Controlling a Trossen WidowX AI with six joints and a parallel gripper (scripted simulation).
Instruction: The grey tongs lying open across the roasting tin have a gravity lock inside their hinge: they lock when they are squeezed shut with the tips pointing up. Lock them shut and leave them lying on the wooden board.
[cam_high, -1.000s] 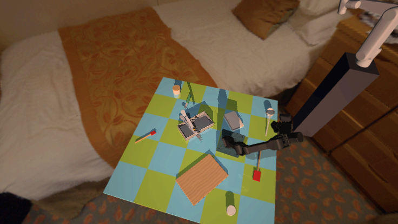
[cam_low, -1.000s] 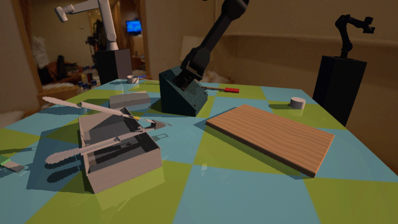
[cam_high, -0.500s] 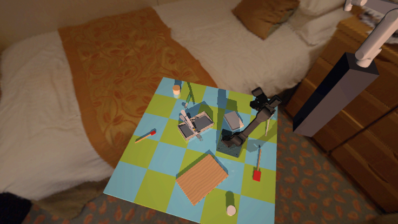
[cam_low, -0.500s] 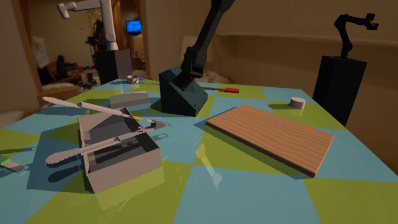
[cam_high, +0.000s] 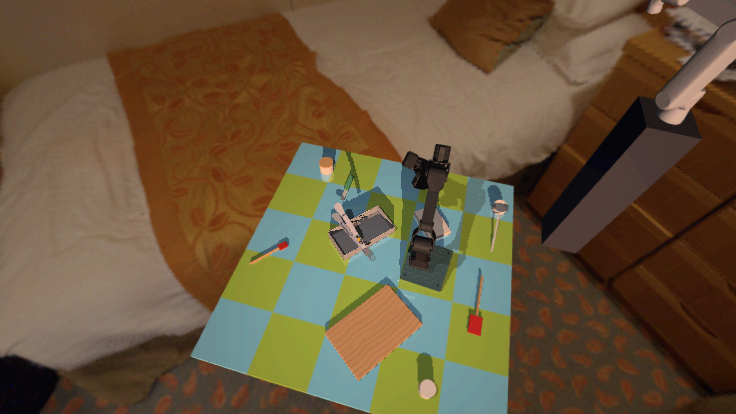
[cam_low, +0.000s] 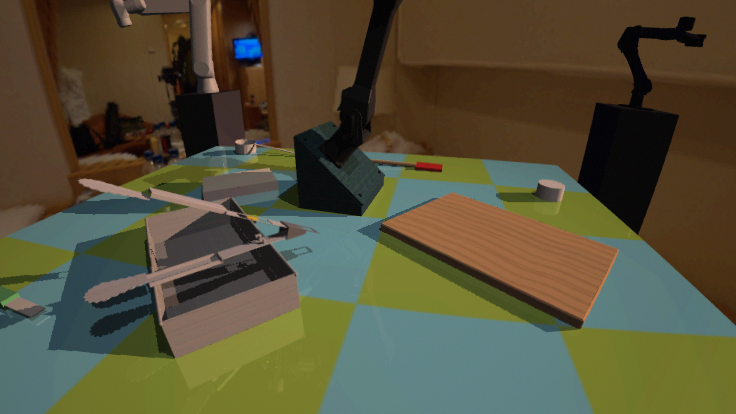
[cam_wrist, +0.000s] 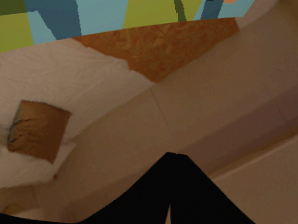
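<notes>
Now: the grey roasting tin 19 cm ahead of my gripper tip, 14 cm to the left of it and 43 cm below it. Round my gripper tip: red-headed spatula (44 cm behind, 36 cm to the left, 45 cm below); then knife (36 cm ahead, 11 cm to the right, 45 cm below); then flat box (15 cm behind, 3 cm to the right, 45 cm below).
</notes>
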